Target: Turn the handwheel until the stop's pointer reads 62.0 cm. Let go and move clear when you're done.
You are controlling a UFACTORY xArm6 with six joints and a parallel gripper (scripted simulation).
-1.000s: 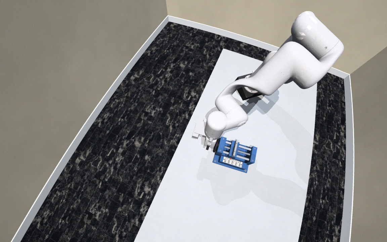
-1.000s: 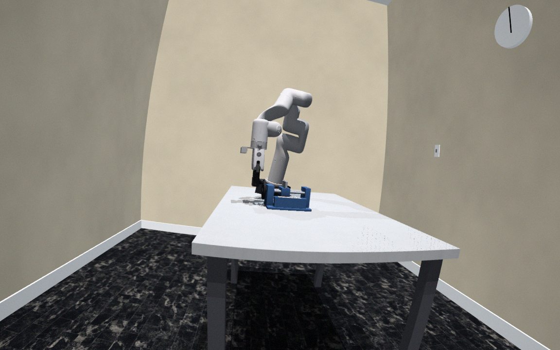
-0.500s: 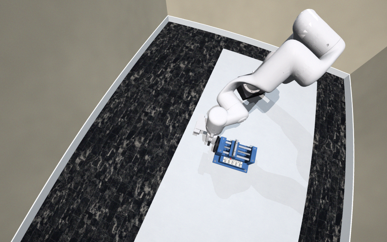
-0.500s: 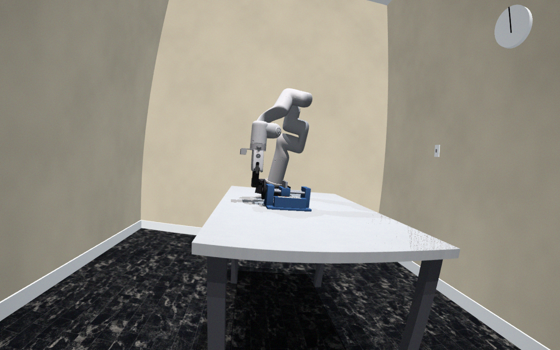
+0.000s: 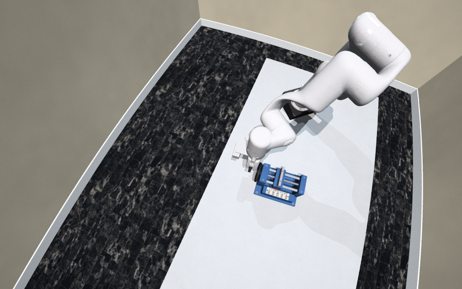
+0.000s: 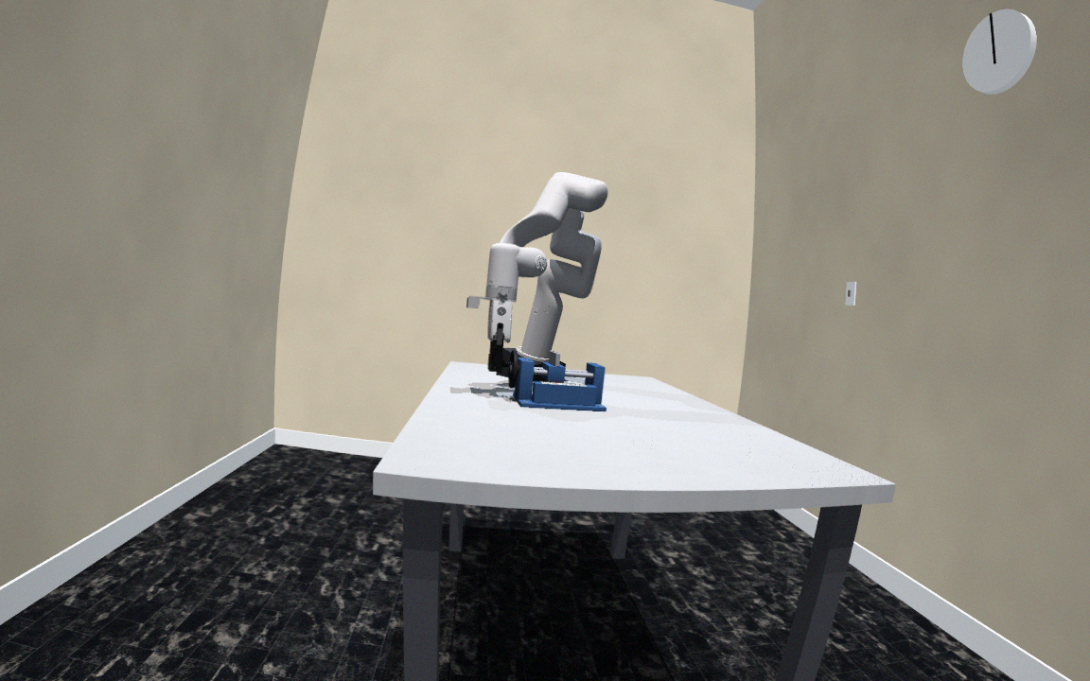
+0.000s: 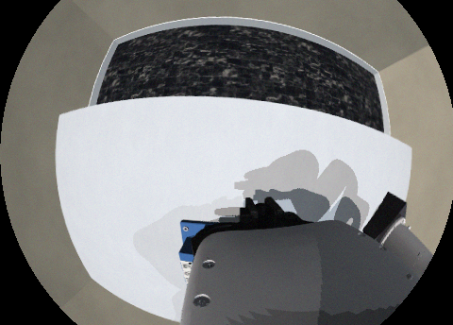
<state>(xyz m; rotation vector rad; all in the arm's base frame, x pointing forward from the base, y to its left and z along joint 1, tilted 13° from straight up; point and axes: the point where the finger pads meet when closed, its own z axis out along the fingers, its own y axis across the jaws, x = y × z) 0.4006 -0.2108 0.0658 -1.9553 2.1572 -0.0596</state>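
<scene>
Right now the handwheel is 20 mm to the left of my hand and 10 mm ahead of it. From my hand the other things lie so: stop: 130 mm to the left, 60 mm ahead, 10 mm above.
</scene>
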